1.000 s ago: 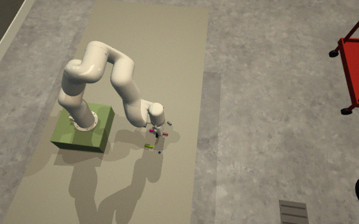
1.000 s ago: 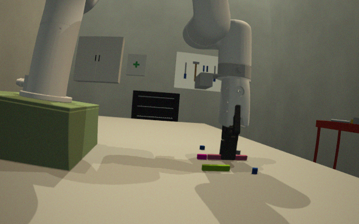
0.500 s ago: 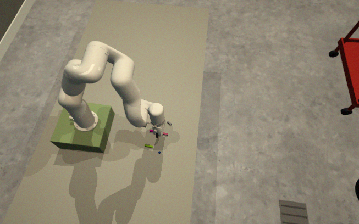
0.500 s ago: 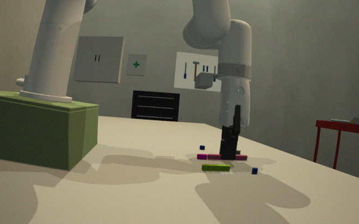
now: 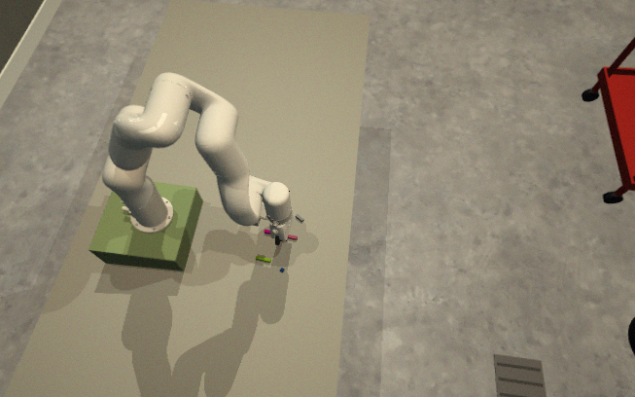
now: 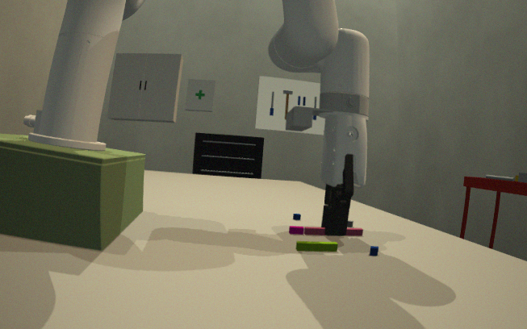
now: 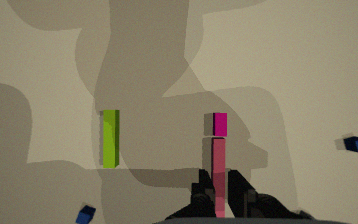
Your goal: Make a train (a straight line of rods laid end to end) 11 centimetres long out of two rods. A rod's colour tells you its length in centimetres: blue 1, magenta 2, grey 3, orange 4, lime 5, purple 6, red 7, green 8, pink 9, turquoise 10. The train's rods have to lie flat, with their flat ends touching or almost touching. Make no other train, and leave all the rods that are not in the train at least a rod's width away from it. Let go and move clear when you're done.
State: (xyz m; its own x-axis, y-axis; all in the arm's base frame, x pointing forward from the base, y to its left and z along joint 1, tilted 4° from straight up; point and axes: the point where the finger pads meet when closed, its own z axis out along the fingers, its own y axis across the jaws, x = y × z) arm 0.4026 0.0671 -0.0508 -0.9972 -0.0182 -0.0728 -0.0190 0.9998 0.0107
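My hand is 2 cm above the pink rod. The rest, counted from my hand: grey rod (4 cm ahead, 8 cm to the left, 2 cm below); then magenta rod (6 cm behind, 2 cm below); then lime rod (4 cm behind, 9 cm to the right, 2 cm below).
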